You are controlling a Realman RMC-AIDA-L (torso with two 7-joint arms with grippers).
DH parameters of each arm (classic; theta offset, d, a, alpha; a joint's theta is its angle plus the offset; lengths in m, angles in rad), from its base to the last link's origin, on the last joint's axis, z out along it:
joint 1: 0 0.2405 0 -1.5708
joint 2: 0 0 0 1.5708
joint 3: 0 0.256 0 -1.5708
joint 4: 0 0 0 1.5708
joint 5: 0 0.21 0 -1.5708
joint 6: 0 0 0 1.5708
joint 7: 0 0.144 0 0
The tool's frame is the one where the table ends.
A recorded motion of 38 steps. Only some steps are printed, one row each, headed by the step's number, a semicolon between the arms.
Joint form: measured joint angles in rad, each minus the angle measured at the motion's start. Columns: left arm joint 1, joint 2, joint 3, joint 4, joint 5, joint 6, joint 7; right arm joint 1, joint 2, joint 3, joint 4, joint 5, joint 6, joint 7.
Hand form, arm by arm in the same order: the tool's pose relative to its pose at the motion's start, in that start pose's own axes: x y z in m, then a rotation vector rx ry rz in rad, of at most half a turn. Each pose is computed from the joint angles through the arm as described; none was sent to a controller.
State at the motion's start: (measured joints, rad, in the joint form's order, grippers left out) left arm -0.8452 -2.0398 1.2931 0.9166 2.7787 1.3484 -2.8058; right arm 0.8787 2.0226 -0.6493 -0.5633 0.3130 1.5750 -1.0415
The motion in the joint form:
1: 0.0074 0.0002 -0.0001 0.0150 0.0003 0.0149 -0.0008; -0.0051 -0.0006 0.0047 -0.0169 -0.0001 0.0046 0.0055
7: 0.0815 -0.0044 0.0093 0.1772 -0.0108 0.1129 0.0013; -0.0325 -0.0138 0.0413 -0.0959 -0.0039 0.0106 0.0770
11: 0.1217 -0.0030 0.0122 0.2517 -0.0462 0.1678 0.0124; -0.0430 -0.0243 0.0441 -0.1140 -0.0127 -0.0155 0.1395
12: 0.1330 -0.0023 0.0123 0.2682 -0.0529 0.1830 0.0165; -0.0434 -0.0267 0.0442 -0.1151 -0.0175 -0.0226 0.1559
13: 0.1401 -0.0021 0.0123 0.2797 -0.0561 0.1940 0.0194; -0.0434 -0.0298 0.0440 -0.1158 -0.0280 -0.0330 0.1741
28: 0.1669 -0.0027 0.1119 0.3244 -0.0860 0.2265 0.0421; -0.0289 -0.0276 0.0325 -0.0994 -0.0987 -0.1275 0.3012
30: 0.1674 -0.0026 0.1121 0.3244 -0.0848 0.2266 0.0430; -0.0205 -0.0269 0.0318 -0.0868 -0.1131 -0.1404 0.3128
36: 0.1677 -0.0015 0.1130 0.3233 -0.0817 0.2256 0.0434; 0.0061 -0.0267 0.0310 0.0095 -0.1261 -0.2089 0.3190
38: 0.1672 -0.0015 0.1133 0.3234 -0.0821 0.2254 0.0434; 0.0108 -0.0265 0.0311 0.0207 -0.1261 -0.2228 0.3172
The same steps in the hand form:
1: -0.0020 -0.0003 -0.0015 -0.0018 -0.0050 -0.0014; 0.0003 -0.0017 -0.0032 0.0081 -0.0089 0.0078
7: -0.0134 0.0010 -0.0178 -0.0140 0.0022 0.0078; 0.0039 -0.0150 -0.0233 0.0655 -0.0695 0.1043
11: -0.0217 0.0038 -0.0254 -0.0476 0.0029 0.0145; 0.0065 -0.0244 -0.0310 0.1121 -0.0903 0.1760
12: -0.0249 0.0039 -0.0268 -0.0549 -0.0013 0.0158; 0.0069 -0.0264 -0.0323 0.1230 -0.0923 0.1933
13: -0.0270 0.0040 -0.0279 -0.0589 -0.0046 0.0176; 0.0076 -0.0293 -0.0340 0.1403 -0.0915 0.2123
28: -0.0347 0.0221 -0.0249 -0.0723 -0.0469 0.1236; 0.0053 -0.0421 -0.0338 0.2448 -0.0880 0.3213
30: -0.0350 0.0218 -0.0248 -0.0712 -0.0477 0.1243; 0.0037 -0.0427 -0.0322 0.2548 -0.0803 0.3267
36: -0.0353 0.0209 -0.0246 -0.0670 -0.0493 0.1246; 0.0000 -0.0415 -0.0153 0.2481 -0.0615 0.3265
38: -0.0350 0.0211 -0.0247 -0.0672 -0.0487 0.1253; -0.0017 -0.0416 -0.0136 0.2512 -0.0644 0.3222

